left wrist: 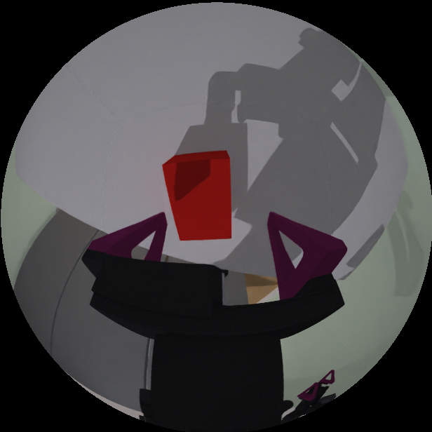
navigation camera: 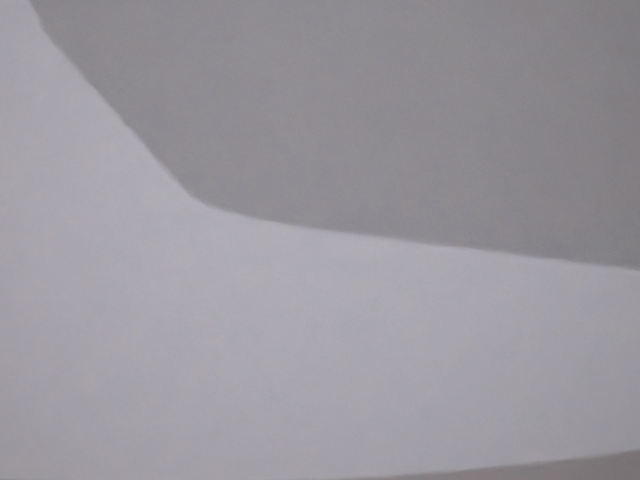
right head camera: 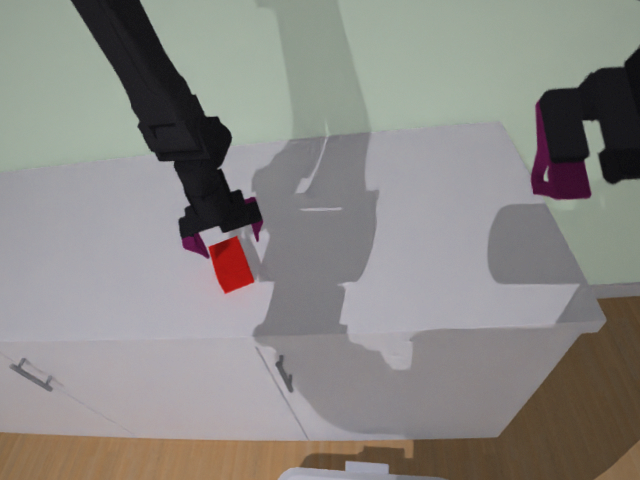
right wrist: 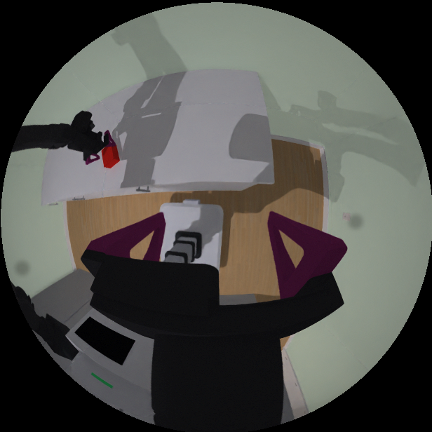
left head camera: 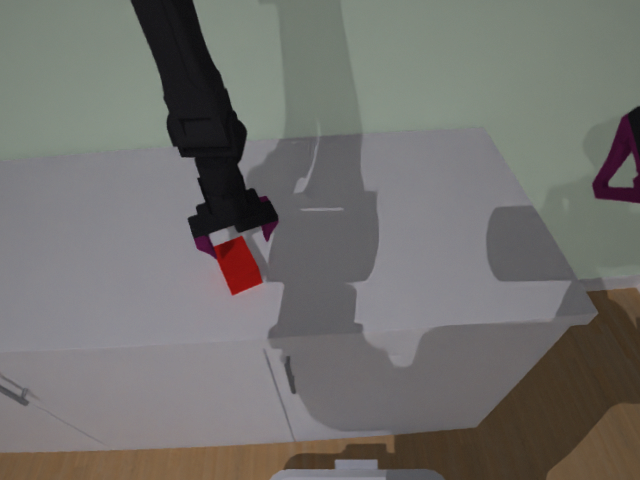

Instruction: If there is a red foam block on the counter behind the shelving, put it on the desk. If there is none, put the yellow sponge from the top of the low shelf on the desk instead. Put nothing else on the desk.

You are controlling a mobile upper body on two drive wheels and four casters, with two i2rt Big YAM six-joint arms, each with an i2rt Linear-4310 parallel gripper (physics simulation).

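Places are measured from the left arm's base along level axes (x ahead, y left, z up), in metres.
Pixels of known places: left gripper, fingertip midpoint: (right head camera: pixel 232 247) (left head camera: pixel 241 247); right gripper, fingertip midpoint: (right head camera: pixel 595 182).
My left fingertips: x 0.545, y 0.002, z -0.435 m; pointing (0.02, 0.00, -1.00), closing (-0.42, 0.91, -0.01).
Note:
Behind a point stands the place of what it marks.
A red block (left head camera: pixel 239 266) @(x 0.517, y 0.005, z -0.455 m) (right head camera: pixel 232 266) @(x 0.515, y 0.001, z -0.455 m) (left wrist: pixel 202 200) (right wrist: pixel 110 157) rests on the light grey counter (left head camera: pixel 103 232) @(x 0.651, y 0.340, z -0.500 m) (right head camera: pixel 103 242) @(x 0.621, y 0.363, z -0.500 m) (left wrist: pixel 65 135) (right wrist: pixel 215 125). My left gripper (left head camera: pixel 240 247) @(x 0.545, y 0.002, z -0.435 m) (right head camera: pixel 232 248) @(x 0.545, y 0.002, z -0.435 m) (left wrist: pixel 216 217) (right wrist: pixel 106 150) is open above the counter at the block. In the left wrist view the block lies ahead of the fingertips, nearer the picture's left finger, with nothing held. My right gripper (right wrist: pixel 216 217) is open and empty, in the air off to the right of the counter. The desk, the low shelf and the yellow sponge do not show.
Cabinet doors with handles (left head camera: pixel 290 374) @(x 0.391, y -0.079, z -0.635 m) (right head camera: pixel 284 373) @(x 0.392, y -0.081, z -0.641 m) form the counter's front. A green wall (left head camera: pixel 439 62) @(x 1.038, y -0.434, z -0.318 m) (right head camera: pixel 439 62) @(x 1.037, y -0.419, z -0.333 m) stands behind. My pale base (left head camera: pixel 356 473) @(x 0.310, y -0.223, z -1.162 m) (right wrist: pixel 210 225) is near the cabinet on the wooden floor (right wrist: pixel 250 210). A pale, partly shaded surface (navigation camera: pixel 258 335) @(x 0.430, y -0.204, z -1.211 m) fills the navigation view.

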